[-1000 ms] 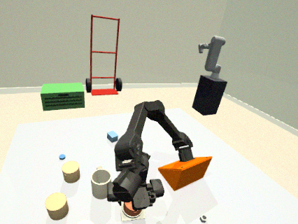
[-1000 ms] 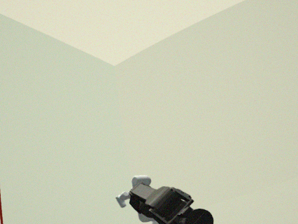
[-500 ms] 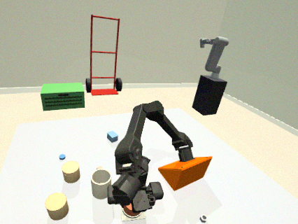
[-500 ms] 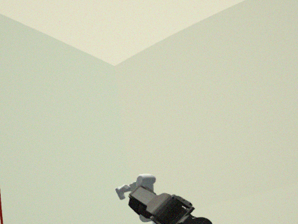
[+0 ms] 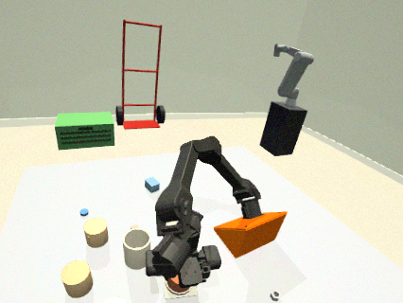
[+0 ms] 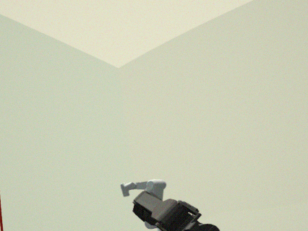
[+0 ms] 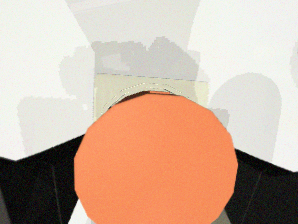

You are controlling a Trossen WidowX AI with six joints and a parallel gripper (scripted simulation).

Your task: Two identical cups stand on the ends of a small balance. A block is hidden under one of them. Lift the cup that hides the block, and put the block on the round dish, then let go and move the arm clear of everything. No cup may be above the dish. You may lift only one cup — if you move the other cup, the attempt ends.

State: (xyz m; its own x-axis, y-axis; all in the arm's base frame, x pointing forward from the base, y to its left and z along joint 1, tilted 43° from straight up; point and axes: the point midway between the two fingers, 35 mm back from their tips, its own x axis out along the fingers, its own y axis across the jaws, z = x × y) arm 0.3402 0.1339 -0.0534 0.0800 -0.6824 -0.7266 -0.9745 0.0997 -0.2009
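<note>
My gripper tip is 25 cm past the hex nut, 13 cm to the right of it and 4 cm above it. From my gripper tip the other things lie so: beige mug 13 cm to the right, 9 cm ahead, 1 cm below; orange cup 2 cm to the left, 1 cm above; white block 1 cm below.
</note>
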